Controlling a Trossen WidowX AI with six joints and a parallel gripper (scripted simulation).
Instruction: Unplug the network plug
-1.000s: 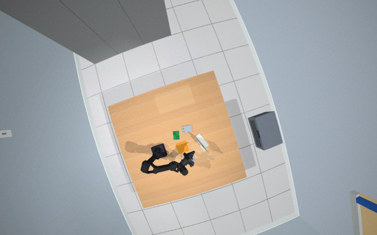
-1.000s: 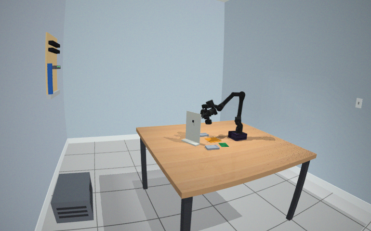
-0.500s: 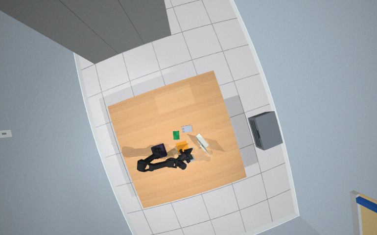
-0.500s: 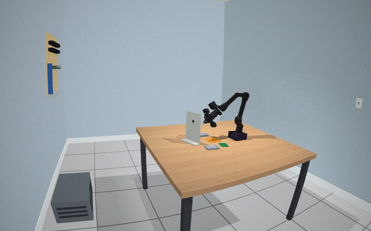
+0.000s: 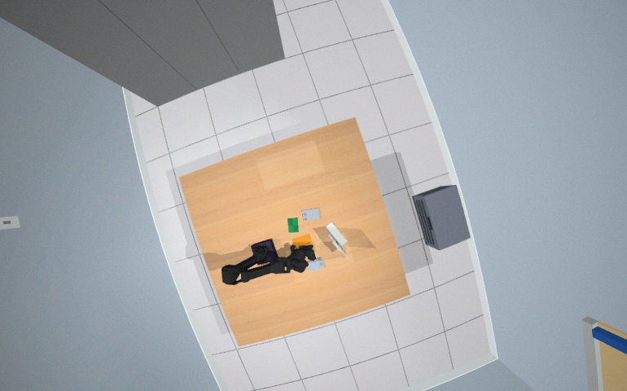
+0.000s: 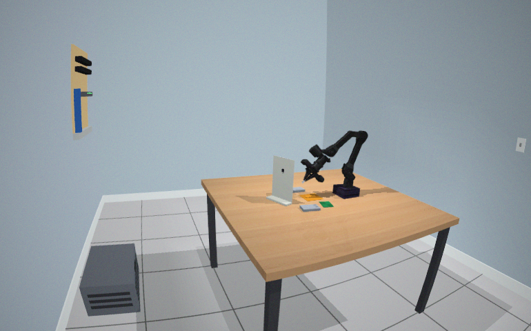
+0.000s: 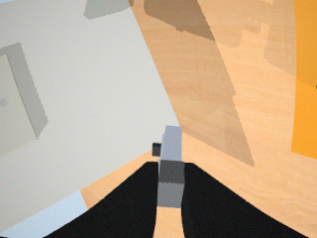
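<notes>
My gripper tip is 70 mm past the orange marked square and 120 mm above it. The rest, counted from my gripper tip: grey network plug: right at my gripper tip; green square: 70 mm behind, 150 mm to the left, 120 mm below; upright white panel: 150 mm ahead, 30 mm to the right.
</notes>
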